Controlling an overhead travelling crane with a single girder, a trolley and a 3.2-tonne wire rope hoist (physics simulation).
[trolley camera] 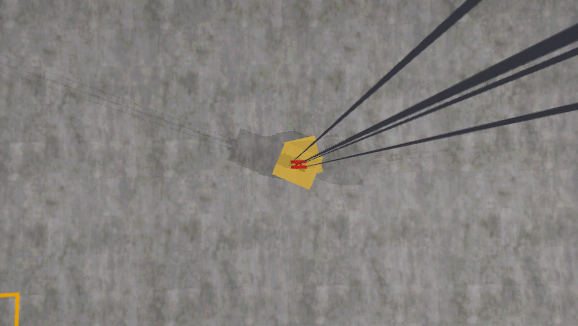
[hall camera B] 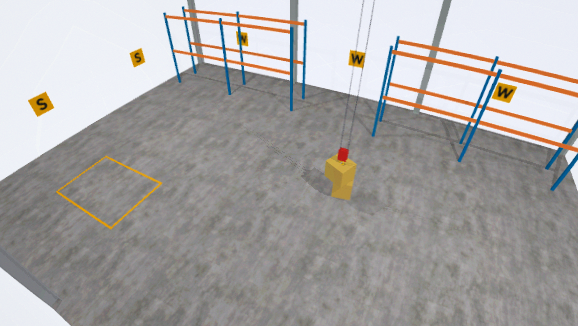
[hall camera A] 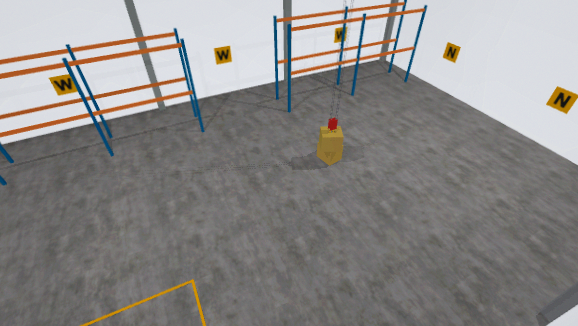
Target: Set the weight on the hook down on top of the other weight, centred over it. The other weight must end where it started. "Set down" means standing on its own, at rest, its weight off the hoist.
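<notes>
The red hook block (hall camera A: 332,124) (hall camera B: 343,154) (trolley camera: 298,164) is attached to the top of a yellow weight (hall camera A: 330,142) (hall camera B: 334,171) (trolley camera: 302,177), which hangs upright on straight ropes. The other yellow weight (hall camera A: 330,159) (hall camera B: 342,194) (trolley camera: 302,143) is on the floor directly below and is largely hidden by the upper one. The two overlap in all views. The upper weight is turned relative to the lower one, whose edges show at the top and right in the trolley view. Whether their faces touch or a small gap remains cannot be told.
Blue and orange racks (hall camera A: 289,70) (hall camera B: 291,70) stand along the W wall behind the weights. A yellow floor outline (hall camera A: 140,301) (hall camera B: 134,170) (trolley camera: 18,310) lies well away from them. Shadows spread on the floor beside the weights.
</notes>
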